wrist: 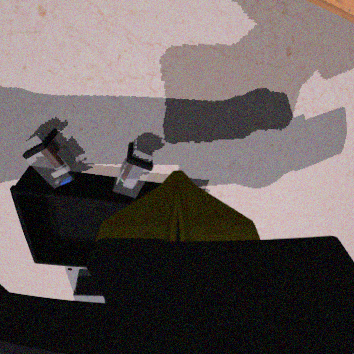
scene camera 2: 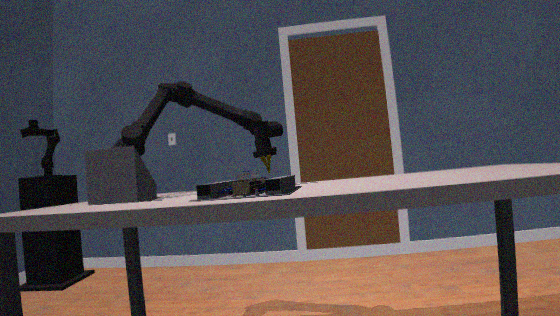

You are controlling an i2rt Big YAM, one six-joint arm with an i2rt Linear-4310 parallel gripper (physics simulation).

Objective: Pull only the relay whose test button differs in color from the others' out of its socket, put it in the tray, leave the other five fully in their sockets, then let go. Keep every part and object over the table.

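Pixels of known places: gripper, fingertip midpoint: (wrist: 177,178) (scene camera 2: 269,172); arm's base at its link origin: (scene camera 2: 114,164).
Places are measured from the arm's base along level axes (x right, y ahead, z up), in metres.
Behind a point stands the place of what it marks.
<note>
My gripper (scene camera 2: 268,171) {x -0.278, y 0.531, z -0.075 m} (wrist: 177,178) {x -0.278, y 0.531, z -0.075 m} is shut and empty, its yellow fingertips together above the table. In the wrist view a black tray (wrist: 65,220) {x -0.183, y 0.416, z -0.130 m} shows to the left of the fingers, partly covered by them. Two clear-cased parts that look like relays stand at its far edge: one (wrist: 54,162) {x -0.275, y 0.442, z -0.105 m} at the left with a blue patch, one (wrist: 132,174) {x -0.261, y 0.500, z -0.105 m} nearer the fingers. Whether they are inside the tray or behind it is unclear. The socket panel (scene camera 2: 241,188) {x 0.213, y 0.470, z -0.110 m} is low on the table in the scene view, below and left of the fingertips. Test button colors cannot be read.
A light corner of the panel (wrist: 90,299) {x -0.056, y 0.420, z -0.090 m} shows below the tray in the wrist view, mostly hidden by the gripper body. The table (scene camera 2: 360,182) {x 0.025, y 0.840, z -0.133 m} carries a grey block (scene camera 2: 111,175) {x 0.056, y 0.018, z -0.040 m} by the arm's base. A second, smaller arm (scene camera 2: 50,147) stands on a black pedestal at the left.
</note>
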